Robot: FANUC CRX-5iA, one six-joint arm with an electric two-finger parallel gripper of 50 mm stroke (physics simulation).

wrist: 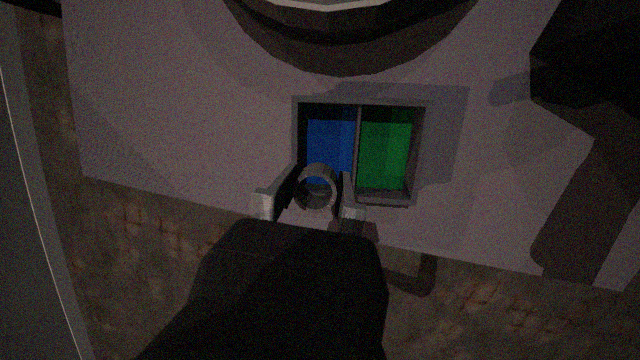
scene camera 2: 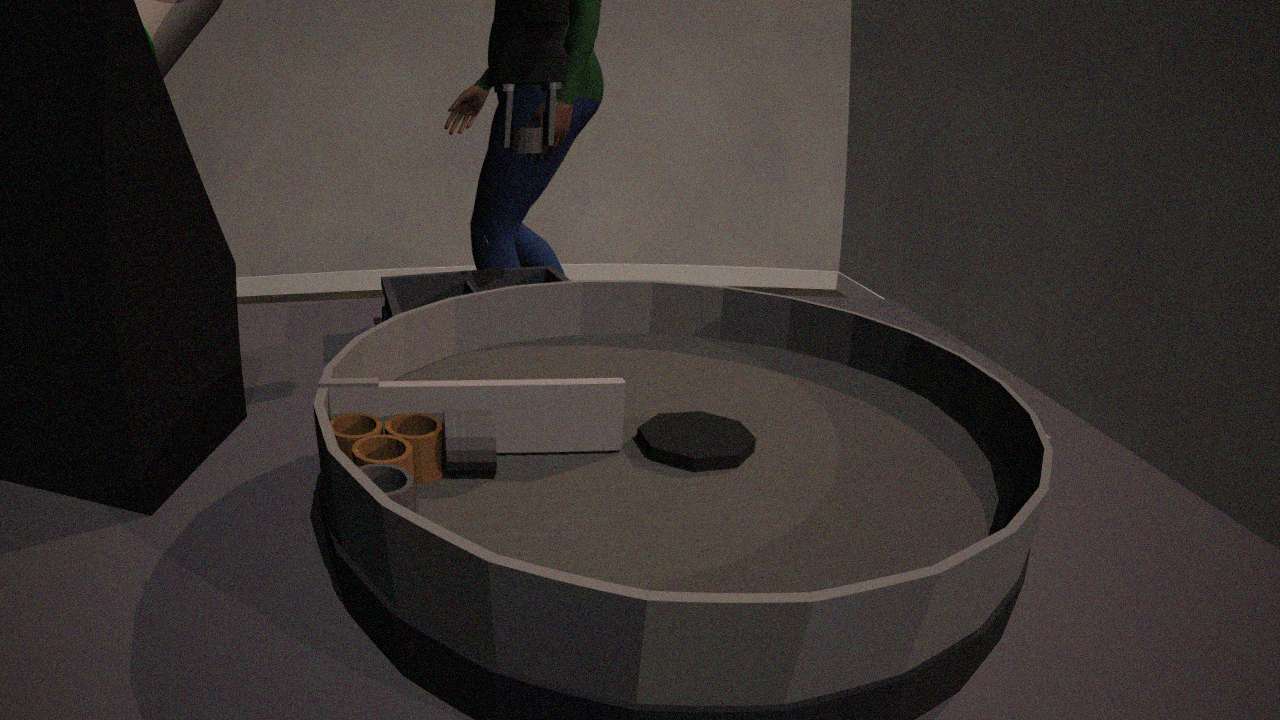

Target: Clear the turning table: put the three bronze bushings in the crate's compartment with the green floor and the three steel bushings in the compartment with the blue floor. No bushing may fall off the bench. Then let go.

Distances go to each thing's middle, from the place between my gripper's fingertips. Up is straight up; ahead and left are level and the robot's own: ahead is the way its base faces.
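Scene:
Crate (scene camera 2: 402, 293): my hand is 16 cm above it, 1 cm to the left of it and 4 cm past it.

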